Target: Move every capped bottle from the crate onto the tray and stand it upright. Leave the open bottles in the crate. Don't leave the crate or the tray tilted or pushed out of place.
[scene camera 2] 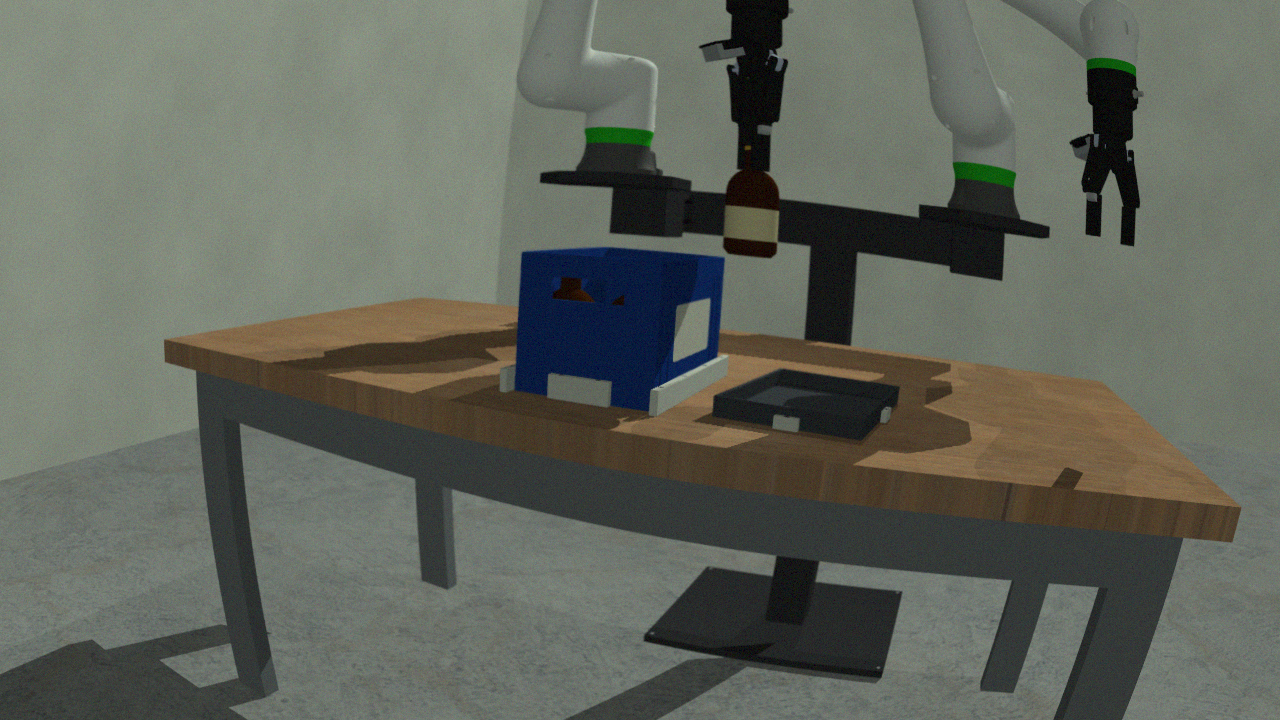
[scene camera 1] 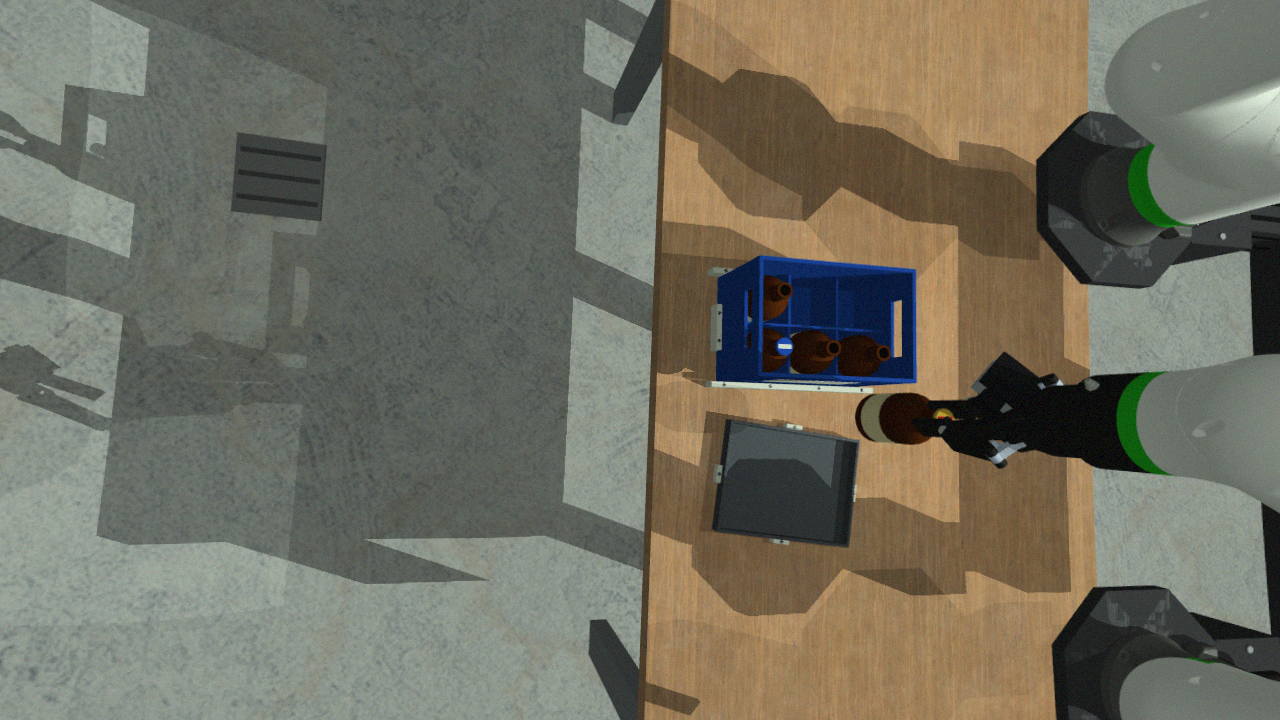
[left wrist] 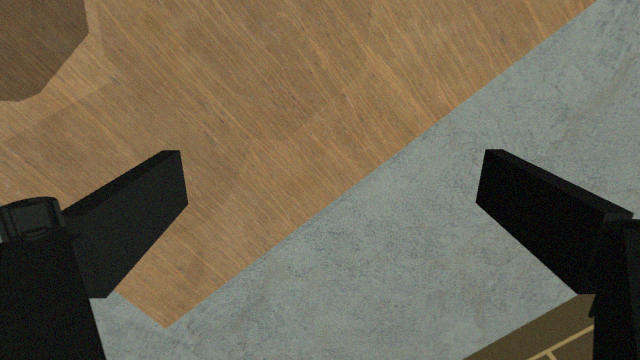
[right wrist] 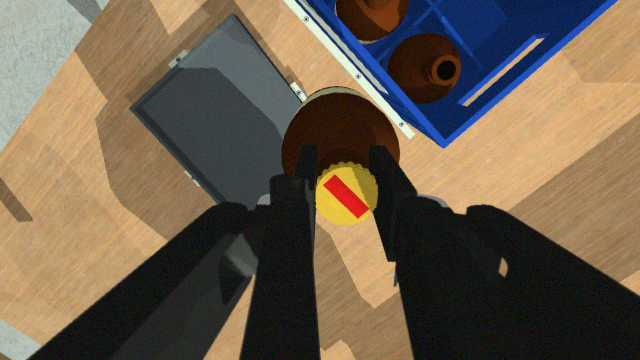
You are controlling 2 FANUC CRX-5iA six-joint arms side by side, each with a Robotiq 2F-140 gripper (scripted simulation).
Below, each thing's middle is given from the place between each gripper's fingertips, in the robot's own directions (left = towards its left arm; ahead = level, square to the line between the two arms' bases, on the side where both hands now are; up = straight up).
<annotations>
I see the yellow-capped bottle (scene camera 2: 752, 197) 7 cm below my right hand (scene camera 1: 926, 418). Round my right hand: blue crate (scene camera 2: 669, 325) 25 cm below, 15 cm to the right, 5 cm ahead; blue-capped bottle (scene camera 1: 776, 348) 25 cm below, 14 cm ahead, 11 cm to the right; brown bottle (scene camera 1: 776, 293) 25 cm below, 19 cm to the right, 14 cm ahead.
My left gripper (scene camera 2: 1110, 240) is now 20 cm short of the dark tray (scene camera 1: 779, 483), 47 cm to the left of it and 29 cm above it. From my left hand the other things lie so: blue crate: 20 cm ahead, 74 cm to the right, 22 cm below; then blue-capped bottle: 28 cm ahead, 70 cm to the right, 21 cm below; then yellow-capped bottle: 14 cm ahead, 59 cm to the right, 4 cm below.
</annotations>
